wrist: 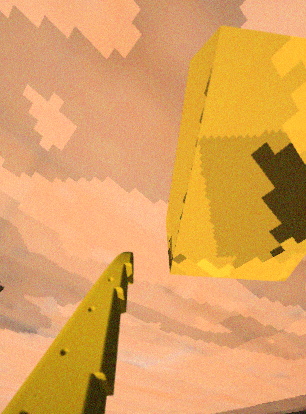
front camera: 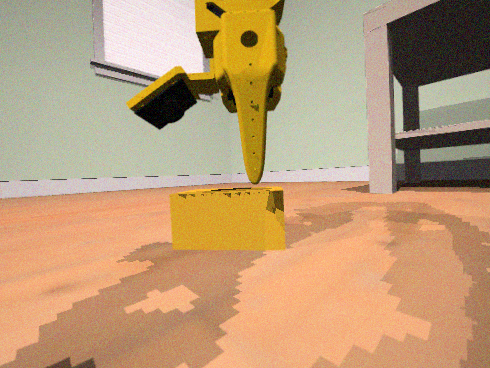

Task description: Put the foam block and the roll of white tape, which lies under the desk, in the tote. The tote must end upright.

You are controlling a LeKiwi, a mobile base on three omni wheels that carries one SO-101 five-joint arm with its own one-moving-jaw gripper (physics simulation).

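Places are measured from the arm's base along level axes (x ahead, y left, z up), in centimetres.
Pixels of known places: hand, tool point: (wrist: 133,263) (front camera: 255,177).
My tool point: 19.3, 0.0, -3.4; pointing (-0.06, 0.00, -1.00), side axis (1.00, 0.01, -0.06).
Behind a point stands the place of what it marks, as x, y, z.
The yellow foam block (front camera: 225,222) @[21.2, 2.4, -6.8] (wrist: 245,95) @[22.6, 5.5, -4.4] lies on the floor, left of centre in the front view and at the upper right in the wrist view. My gripper (front camera: 255,177) (wrist: 128,260) is open and empty. One notched jaw shows in the wrist view, its tip to the lower left of the block and apart from it. In the front view the jaw points down, its tip just above the level of the block's top, toward the block's right end. The roll of white tape and the tote do not show in either view.
A grey desk (front camera: 381,110) @[57.8, -31.0, 11.2] with a low crossbar stands at the right in the front view, beyond the block. A green wall (front camera: 50,125) @[120.2, 115.9, 31.0] with a white window (front camera: 150,40) @[162.9, 74.1, 101.8] is behind. Brown shadows lie across the wooden floor (front camera: 310,280) @[16.1, -2.7, -8.9].
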